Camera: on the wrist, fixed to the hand. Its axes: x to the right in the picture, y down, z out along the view.
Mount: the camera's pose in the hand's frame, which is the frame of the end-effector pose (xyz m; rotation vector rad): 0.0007 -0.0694 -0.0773 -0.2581 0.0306 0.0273
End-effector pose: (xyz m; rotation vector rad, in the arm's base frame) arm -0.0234 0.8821 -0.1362 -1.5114 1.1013 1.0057
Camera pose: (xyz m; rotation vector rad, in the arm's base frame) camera 0.0494 0.8142 -0.1067 -1.7254 1.0460 1.1826
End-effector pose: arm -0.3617 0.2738 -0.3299 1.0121 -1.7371 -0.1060
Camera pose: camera -0.2589 0.2594 -0.3326 0.7966 -1.6594 -0.2883
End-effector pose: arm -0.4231 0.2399 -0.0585 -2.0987 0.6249 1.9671
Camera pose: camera -0.3234 0.2691 -0.0615 2.2647 -0.4228 -2.1195
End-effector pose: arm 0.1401 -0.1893 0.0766 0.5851 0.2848 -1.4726
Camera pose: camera 0.0851 -0.1484 -0.0015 0.4018 0.4810 -1.3748
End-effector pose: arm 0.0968 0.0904 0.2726 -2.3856 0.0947 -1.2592
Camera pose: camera 0.0256 0.1259 0.3394 -2.5705 0.3158 -1.3415
